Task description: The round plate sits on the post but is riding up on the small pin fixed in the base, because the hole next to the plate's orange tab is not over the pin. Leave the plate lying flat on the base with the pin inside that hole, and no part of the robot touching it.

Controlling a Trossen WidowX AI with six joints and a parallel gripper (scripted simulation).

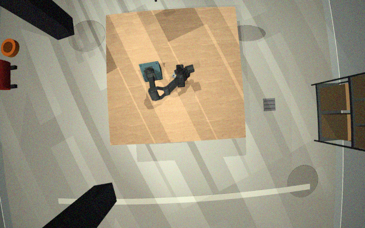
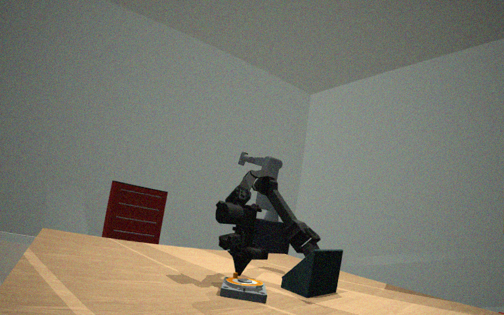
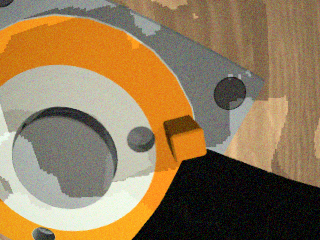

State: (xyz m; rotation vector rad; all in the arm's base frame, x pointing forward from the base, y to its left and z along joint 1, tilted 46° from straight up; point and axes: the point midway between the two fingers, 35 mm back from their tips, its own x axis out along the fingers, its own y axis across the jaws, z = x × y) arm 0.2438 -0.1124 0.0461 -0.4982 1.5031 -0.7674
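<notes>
My gripper tip is 5 cm to the right of the square grey base, 2 cm short of it and 1 cm above it.
</notes>
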